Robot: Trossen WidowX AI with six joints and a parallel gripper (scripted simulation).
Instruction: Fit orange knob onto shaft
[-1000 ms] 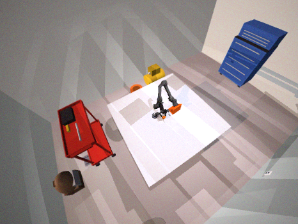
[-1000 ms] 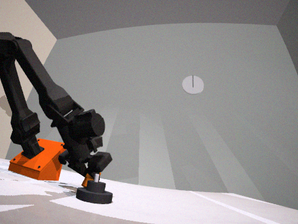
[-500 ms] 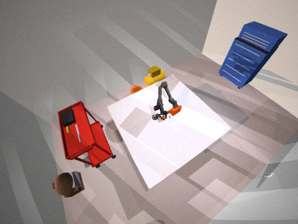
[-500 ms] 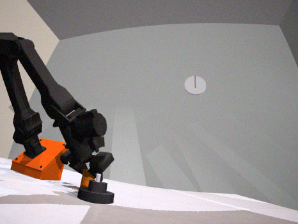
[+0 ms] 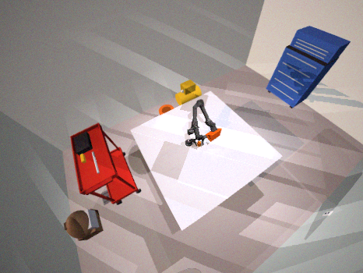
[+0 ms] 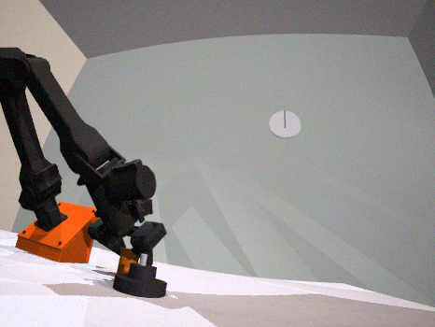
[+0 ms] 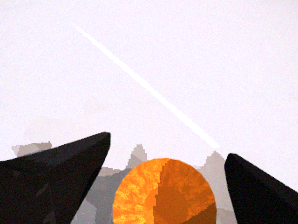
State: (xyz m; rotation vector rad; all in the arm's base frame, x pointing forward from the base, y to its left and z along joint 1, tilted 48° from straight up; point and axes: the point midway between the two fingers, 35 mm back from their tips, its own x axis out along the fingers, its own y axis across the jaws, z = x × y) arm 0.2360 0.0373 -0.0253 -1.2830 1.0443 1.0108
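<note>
Now: gripper tip 30 mm to the left of the orange knob, 10 mm below it and 10 mm past it. The rest, counted from my gripper tip: round black pedestal (110 mm to the right, 80 mm ahead).
</note>
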